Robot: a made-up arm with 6 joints.
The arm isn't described. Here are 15 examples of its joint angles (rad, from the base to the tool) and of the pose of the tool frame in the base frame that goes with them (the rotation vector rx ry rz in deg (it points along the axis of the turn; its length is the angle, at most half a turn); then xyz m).
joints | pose
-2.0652 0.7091 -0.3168 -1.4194 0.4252 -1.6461 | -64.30 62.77 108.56 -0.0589 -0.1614 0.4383
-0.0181 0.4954 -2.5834 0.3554 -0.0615 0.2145 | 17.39 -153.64 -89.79 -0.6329 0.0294 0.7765
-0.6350 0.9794 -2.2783 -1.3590 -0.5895 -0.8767 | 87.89 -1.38 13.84 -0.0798 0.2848 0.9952
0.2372 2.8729 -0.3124 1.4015 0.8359 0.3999 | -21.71 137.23 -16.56 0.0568 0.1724 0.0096
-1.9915 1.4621 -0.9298 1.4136 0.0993 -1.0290 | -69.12 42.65 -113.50 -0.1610 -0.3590 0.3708
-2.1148 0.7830 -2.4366 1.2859 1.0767 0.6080 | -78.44 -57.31 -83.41 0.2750 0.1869 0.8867
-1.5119 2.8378 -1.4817 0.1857 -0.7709 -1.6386 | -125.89 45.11 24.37 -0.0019 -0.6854 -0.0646
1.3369 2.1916 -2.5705 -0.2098 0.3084 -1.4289 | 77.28 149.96 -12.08 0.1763 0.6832 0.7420
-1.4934 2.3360 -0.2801 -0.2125 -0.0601 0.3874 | -18.59 71.20 -34.27 0.0376 -0.1938 -0.0072
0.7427 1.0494 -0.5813 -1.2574 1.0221 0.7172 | -126.66 -35.68 24.57 0.2004 0.1164 0.4449
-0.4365 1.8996 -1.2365 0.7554 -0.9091 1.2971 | 14.36 -32.97 -111.27 0.5071 -0.2949 0.4556
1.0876 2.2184 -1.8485 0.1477 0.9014 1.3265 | -44.08 18.50 22.95 0.2764 0.6397 0.3052
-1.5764 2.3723 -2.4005 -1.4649 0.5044 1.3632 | -117.37 49.63 -102.83 0.0053 -0.7582 0.5245
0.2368 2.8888 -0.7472 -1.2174 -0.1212 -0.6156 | -34.73 -57.54 136.82 0.2793 0.1716 -0.2208
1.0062 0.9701 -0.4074 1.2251 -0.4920 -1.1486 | -69.36 -67.65 11.87 0.1874 0.1433 0.3608
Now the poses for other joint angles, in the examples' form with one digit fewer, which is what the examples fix.
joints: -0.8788 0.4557 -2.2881 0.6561 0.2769 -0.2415
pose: 84.8 127.2 87.6 -0.297 0.405 0.844
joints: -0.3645 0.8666 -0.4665 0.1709 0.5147 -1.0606
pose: -105.3 -28.8 35.2 0.185 -0.060 0.376
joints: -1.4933 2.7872 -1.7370 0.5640 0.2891 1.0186
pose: 16.9 58.1 -118.4 0.092 -0.651 -0.095
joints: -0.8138 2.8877 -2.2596 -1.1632 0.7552 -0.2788
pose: -117.1 40.8 52.0 0.523 -0.596 0.060
